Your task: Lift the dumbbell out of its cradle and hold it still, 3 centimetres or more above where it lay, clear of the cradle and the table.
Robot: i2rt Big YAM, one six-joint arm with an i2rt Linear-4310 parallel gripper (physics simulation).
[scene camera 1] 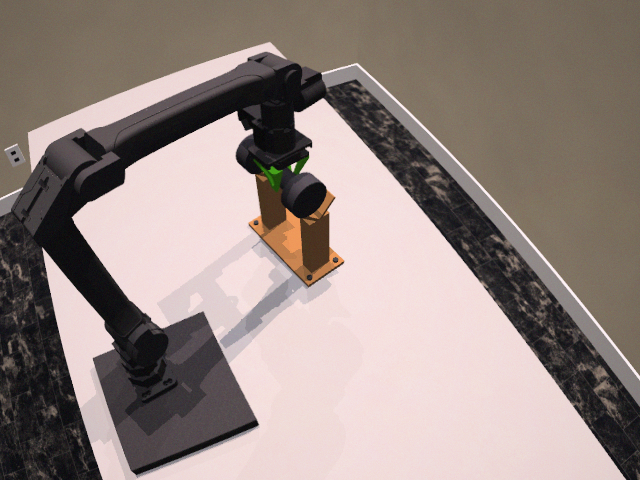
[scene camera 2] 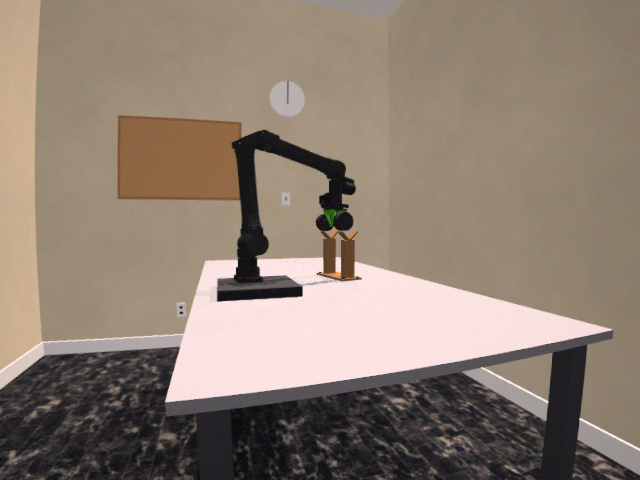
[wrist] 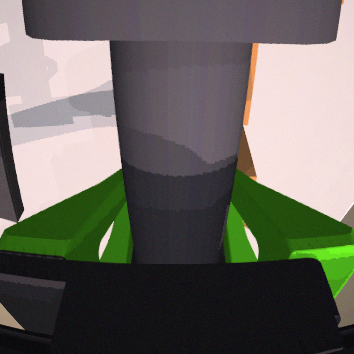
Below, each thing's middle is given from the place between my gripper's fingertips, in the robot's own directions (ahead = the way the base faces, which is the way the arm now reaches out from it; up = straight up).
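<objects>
Orange-brown cradle [scene camera 1: 303, 244]: 120 mm below my hand, 30 mm ahead of it, 20 mm to the left of it. Dark grey dumbbell [scene camera 1: 303, 194]: my hand 20 mm below it, 10 mm to the right of it.
</objects>
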